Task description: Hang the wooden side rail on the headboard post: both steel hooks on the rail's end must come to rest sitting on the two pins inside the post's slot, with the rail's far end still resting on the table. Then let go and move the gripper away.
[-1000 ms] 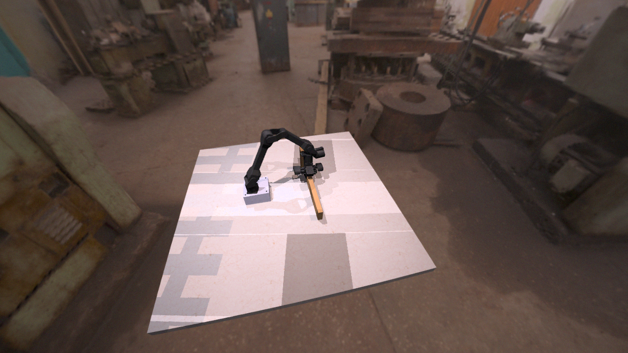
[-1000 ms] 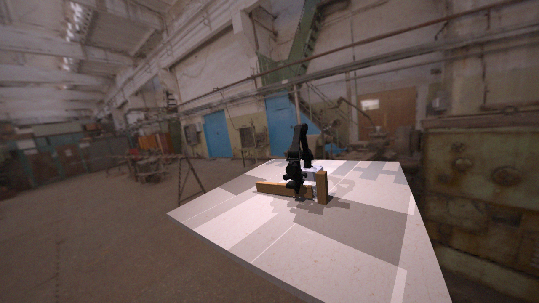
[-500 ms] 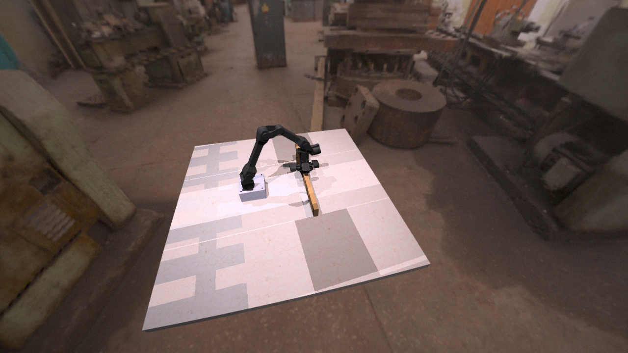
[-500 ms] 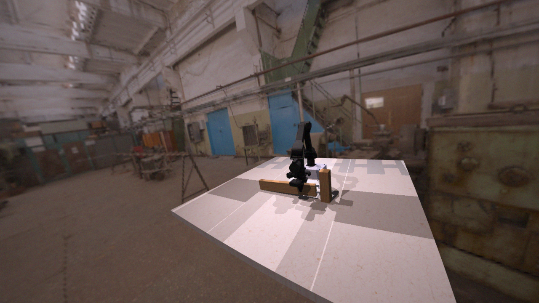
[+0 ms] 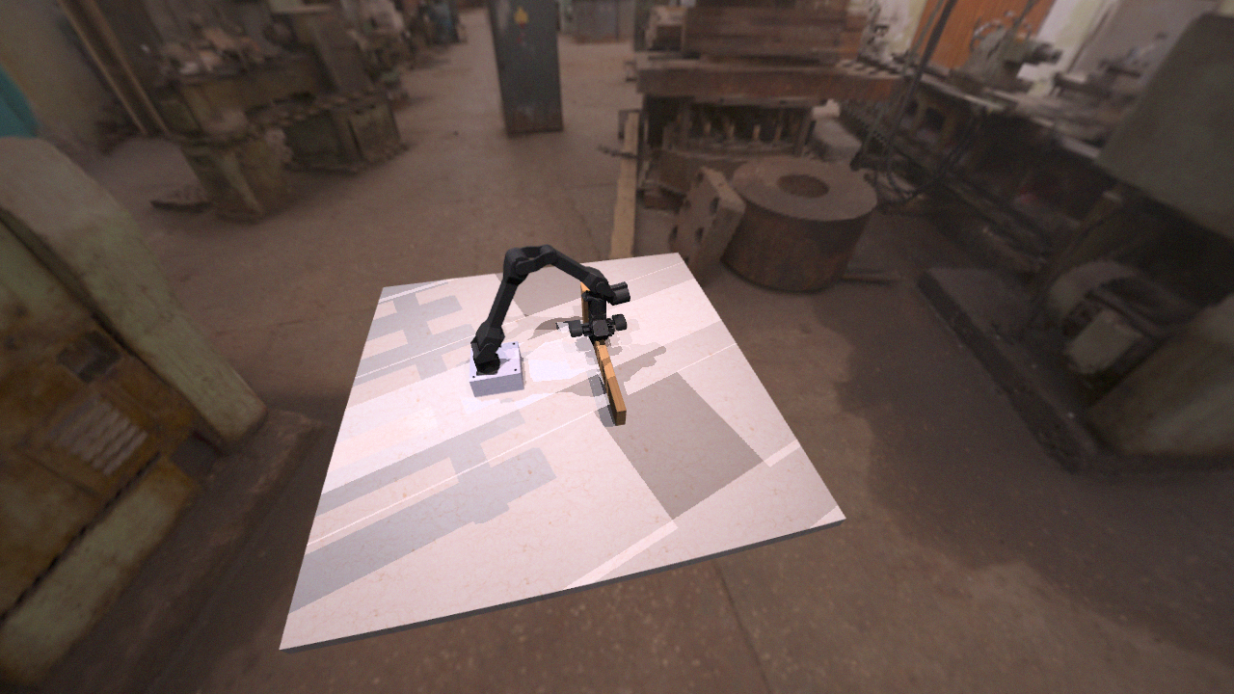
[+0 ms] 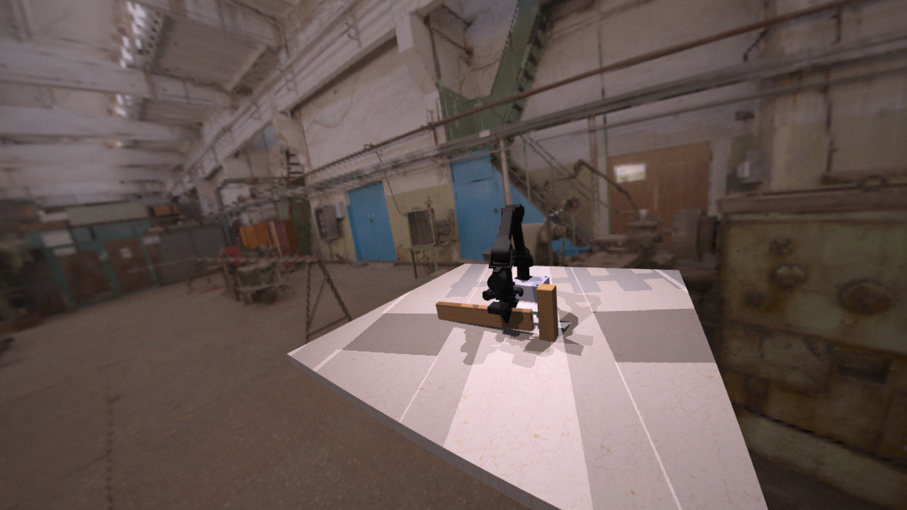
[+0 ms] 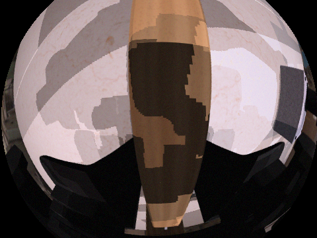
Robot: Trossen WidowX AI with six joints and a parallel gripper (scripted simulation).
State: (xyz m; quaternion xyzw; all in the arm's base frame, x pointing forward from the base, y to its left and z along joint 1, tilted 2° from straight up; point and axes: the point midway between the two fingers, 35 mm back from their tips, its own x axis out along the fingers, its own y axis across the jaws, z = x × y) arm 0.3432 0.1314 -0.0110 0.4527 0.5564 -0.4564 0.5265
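The wooden headboard post lies 20 mm behind my gripper tip, 140 mm to the left of it and 40 mm above it.
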